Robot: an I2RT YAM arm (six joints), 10 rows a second.
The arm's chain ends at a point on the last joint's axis. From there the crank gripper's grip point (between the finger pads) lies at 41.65 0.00 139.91 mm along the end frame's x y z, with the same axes.
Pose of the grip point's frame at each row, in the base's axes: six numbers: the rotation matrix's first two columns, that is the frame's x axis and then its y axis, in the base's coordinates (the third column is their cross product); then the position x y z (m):
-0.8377 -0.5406 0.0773 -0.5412 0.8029 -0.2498 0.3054 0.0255 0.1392
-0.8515 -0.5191 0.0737 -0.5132 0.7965 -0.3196 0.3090 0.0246 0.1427
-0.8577 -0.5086 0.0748 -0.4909 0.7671 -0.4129 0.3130 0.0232 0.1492
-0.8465 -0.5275 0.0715 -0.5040 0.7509 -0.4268 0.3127 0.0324 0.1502
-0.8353 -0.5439 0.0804 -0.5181 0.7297 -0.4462 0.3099 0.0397 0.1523
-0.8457 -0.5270 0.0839 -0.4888 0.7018 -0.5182 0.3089 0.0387 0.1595
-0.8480 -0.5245 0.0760 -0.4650 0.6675 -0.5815 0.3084 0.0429 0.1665
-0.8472 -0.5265 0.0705 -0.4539 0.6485 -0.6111 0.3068 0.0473 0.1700
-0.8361 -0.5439 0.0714 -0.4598 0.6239 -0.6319 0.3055 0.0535 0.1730
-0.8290 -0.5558 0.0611 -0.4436 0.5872 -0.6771 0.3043 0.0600 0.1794
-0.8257 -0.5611 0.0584 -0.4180 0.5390 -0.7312 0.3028 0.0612 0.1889
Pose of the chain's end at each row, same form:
-0.8377 -0.5406 0.0773 -0.5412 0.8029 -0.2498 0.3301 0.0831 0.2710
-0.8515 -0.5191 0.0737 -0.5132 0.7965 -0.3196 0.3295 0.0896 0.2718
-0.8577 -0.5086 0.0748 -0.4909 0.7671 -0.4129 0.3274 0.0991 0.2731
-0.8465 -0.5275 0.0715 -0.5040 0.7509 -0.4268 0.3240 0.1100 0.2734
-0.8353 -0.5439 0.0804 -0.5181 0.7297 -0.4462 0.3189 0.1203 0.2737
-0.8457 -0.5270 0.0839 -0.4888 0.7018 -0.5182 0.3142 0.1277 0.2751
-0.8480 -0.5245 0.0760 -0.4650 0.6675 -0.5815 0.3081 0.1387 0.2767
-0.8472 -0.5265 0.0705 -0.4539 0.6485 -0.6111 0.3035 0.1461 0.2774
-0.8361 -0.5439 0.0714 -0.4598 0.6239 -0.6319 0.2985 0.1547 0.2780
-0.8290 -0.5558 0.0611 -0.4436 0.5872 -0.6771 0.2912 0.1655 0.2795
-0.8257 -0.5611 0.0584 -0.4180 0.5390 -0.7312 0.2842 0.1725 0.2815

